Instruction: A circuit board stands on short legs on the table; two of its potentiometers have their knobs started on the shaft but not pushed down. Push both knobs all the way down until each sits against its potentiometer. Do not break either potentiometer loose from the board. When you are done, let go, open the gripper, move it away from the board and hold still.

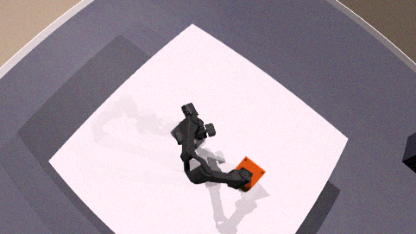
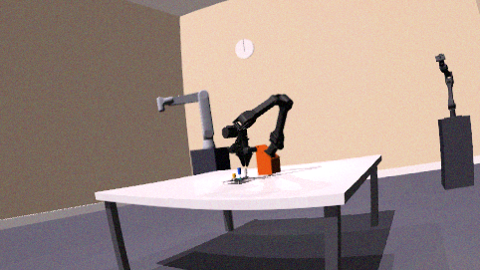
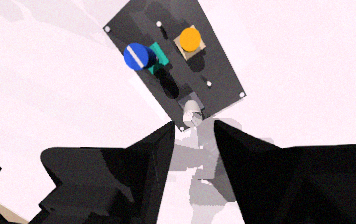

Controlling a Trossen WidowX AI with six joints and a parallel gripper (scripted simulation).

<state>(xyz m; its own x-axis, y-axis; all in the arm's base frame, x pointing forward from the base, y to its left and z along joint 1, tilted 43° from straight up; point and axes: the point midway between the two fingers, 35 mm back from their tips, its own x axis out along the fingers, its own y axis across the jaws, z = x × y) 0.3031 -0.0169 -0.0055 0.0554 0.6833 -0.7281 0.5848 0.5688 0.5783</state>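
My gripper tip is now 70 mm short of the blue knob and 10 mm above it.
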